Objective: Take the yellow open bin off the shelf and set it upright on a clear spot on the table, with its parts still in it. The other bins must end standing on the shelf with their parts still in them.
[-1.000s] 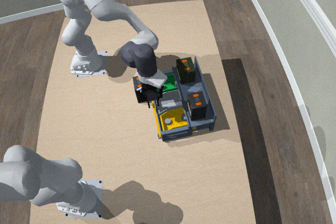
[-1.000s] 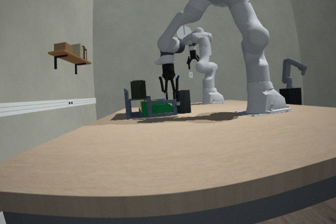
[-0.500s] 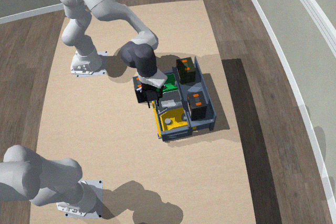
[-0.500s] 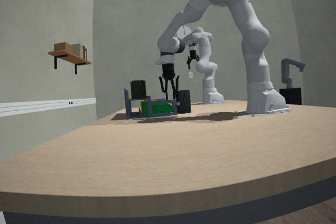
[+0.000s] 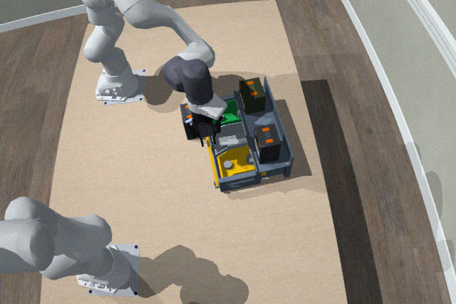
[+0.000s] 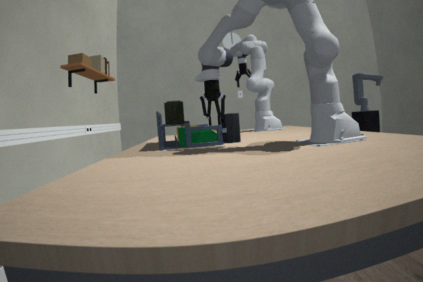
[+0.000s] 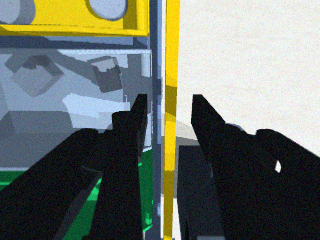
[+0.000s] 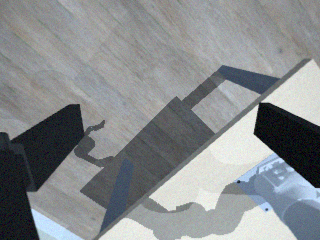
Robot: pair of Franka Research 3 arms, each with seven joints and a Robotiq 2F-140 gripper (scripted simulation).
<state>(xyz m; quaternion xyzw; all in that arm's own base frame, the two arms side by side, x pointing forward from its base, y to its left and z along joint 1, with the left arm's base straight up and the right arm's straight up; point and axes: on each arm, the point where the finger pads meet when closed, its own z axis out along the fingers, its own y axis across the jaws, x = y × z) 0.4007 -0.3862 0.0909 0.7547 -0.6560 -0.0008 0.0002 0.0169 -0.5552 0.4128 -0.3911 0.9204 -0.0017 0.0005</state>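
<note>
Right now the thin yellow bar is 3 cm below my left hand. Also, from my left hand: green bin 9 cm ahead, 12 cm to the left, 5 cm below; blue-grey shelf 13 cm ahead, 2 cm to the left, 2 cm below; grey bin 10 cm ahead, 1 cm to the left, 5 cm below.
</note>
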